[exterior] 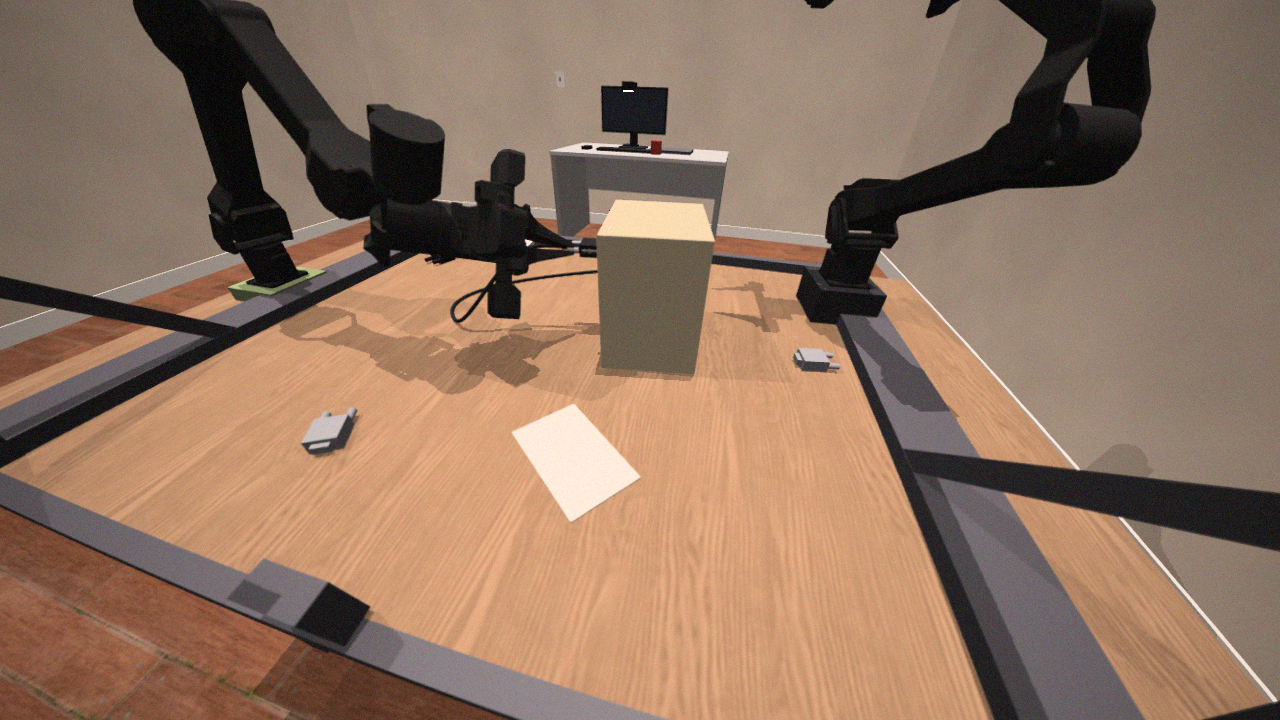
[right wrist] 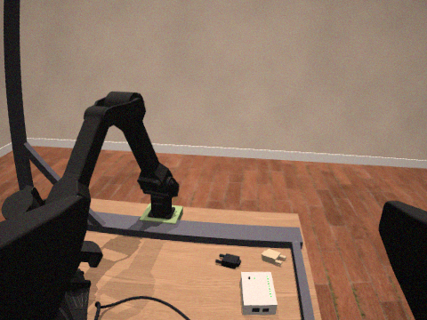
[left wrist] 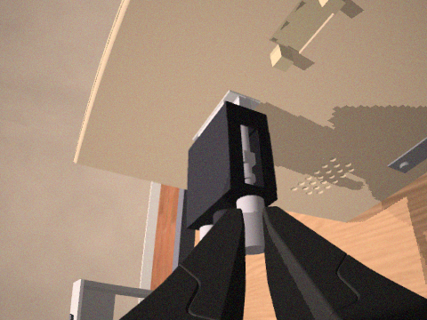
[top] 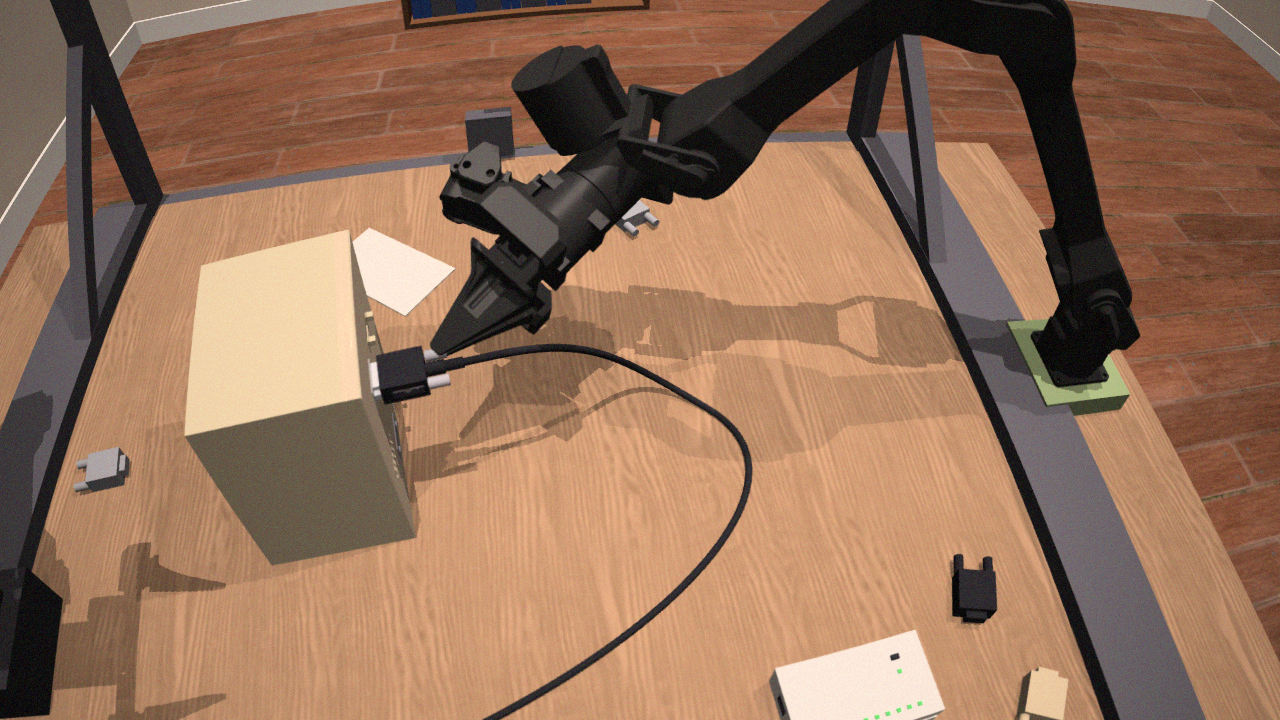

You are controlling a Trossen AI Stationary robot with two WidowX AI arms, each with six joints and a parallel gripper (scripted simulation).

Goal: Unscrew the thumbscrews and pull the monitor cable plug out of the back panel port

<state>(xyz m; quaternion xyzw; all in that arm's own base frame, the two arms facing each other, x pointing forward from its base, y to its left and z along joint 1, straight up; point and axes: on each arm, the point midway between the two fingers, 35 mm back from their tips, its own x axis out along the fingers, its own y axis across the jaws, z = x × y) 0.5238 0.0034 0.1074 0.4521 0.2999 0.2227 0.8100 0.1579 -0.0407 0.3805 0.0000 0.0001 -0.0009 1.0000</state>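
Now: left hand 5 cm to the left of the black monitor plug, 3 cm short of it and 1 cm above it. Also, from my left hand: white device: 31 cm ahead, 17 cm to the left, 12 cm below; white sheet: 22 cm behind, 13 cm below, 6 cm to the right; beige box: 14 cm to the right, 5 cm below.
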